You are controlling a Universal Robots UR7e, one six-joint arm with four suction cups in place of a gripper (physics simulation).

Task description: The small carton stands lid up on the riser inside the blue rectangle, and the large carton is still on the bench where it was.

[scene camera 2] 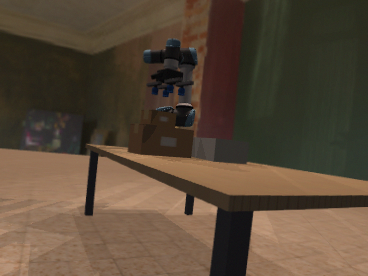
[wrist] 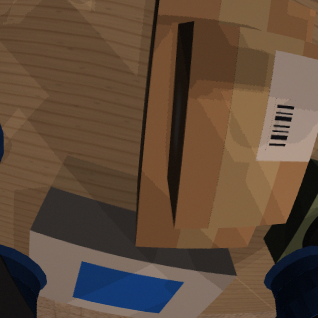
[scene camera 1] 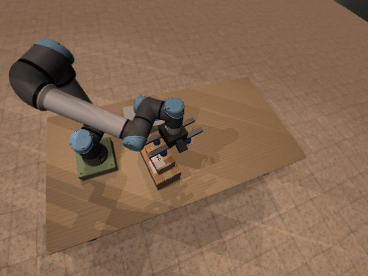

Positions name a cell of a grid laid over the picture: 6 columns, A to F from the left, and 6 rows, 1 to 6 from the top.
My suction head (wrist: F6) holds nothing. The cup hangs 15 cm from the middle of a small carton (wrist: E4), above it. On the table rests a grey riser (scene camera 2: D4). Further things: a large carton (scene camera 2: C4).
The grey riser is seen too in the wrist view (wrist: B5). The large carton also shows in the wrist view (wrist: C5).
